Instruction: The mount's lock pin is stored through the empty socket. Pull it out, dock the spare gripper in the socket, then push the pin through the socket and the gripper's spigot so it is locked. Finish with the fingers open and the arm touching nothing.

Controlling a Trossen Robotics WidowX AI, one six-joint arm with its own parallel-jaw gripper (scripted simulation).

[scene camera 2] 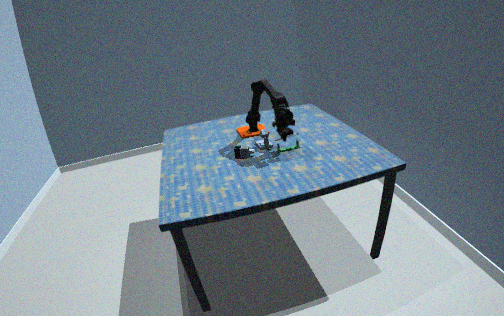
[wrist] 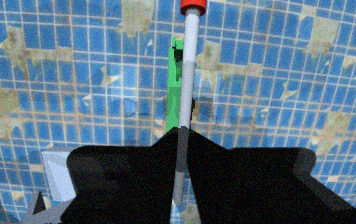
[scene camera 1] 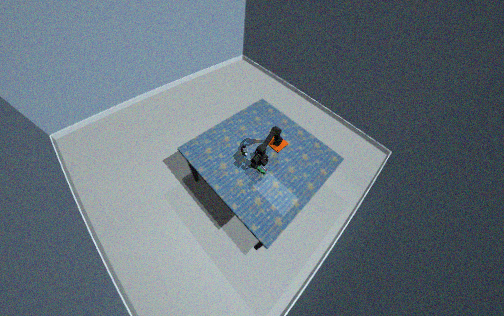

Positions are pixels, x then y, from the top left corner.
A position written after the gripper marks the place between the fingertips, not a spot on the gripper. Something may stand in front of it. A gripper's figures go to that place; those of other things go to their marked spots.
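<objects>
The gripper [wrist: 180, 131] sits 11 cm from the lens, while a green piece [wrist: 175, 54] lies 14 cm from the lens.
</objects>
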